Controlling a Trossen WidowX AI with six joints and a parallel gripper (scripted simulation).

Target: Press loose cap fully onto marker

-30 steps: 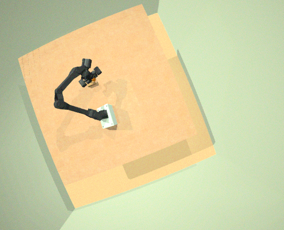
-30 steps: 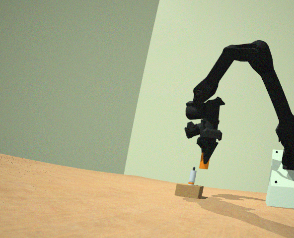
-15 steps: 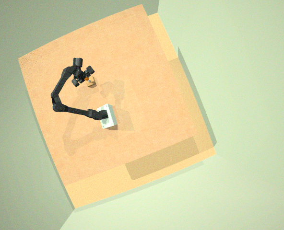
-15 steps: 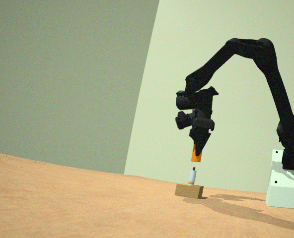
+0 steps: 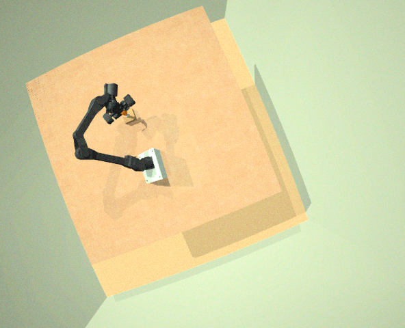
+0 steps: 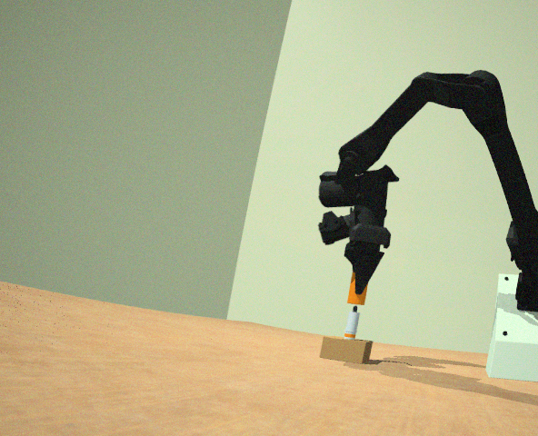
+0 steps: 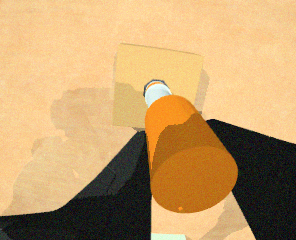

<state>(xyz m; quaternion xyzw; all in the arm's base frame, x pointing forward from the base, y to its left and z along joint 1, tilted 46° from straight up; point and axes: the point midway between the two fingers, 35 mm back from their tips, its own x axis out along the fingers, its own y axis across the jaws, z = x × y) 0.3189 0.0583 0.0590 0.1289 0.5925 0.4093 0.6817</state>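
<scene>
Right now the tan holder block is 100 mm below my gripper tip. Also, from my gripper tip: marker cap (10 mm above).
</scene>
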